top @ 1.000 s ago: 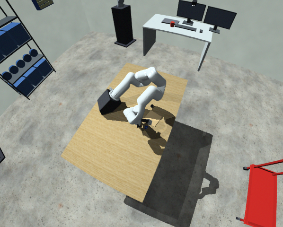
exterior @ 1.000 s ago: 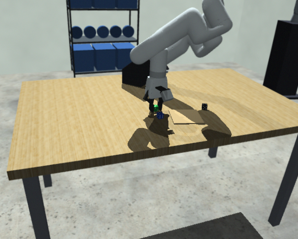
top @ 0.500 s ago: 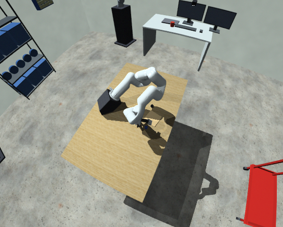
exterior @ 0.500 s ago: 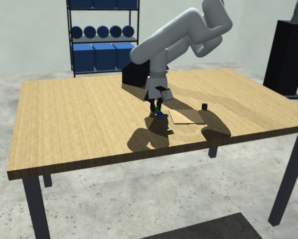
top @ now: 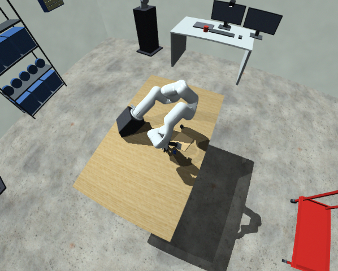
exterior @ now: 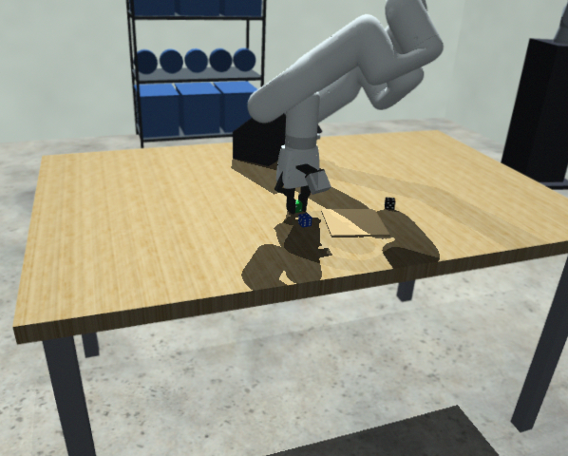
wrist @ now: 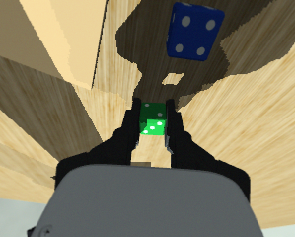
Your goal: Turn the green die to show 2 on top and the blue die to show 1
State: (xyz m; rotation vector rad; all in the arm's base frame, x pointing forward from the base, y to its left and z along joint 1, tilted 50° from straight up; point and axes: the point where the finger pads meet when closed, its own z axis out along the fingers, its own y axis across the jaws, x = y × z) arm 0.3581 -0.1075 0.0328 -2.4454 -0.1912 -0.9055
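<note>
Now: the blue die 80 mm ahead of my hand, 10 mm to the left of it and 10 mm below it. From my hand the other things lie so: black die (10 mm behind, 250 mm to the left, 10 mm below); tan mat (70 mm ahead, 130 mm to the left, 20 mm below); green die (10 mm below).
</note>
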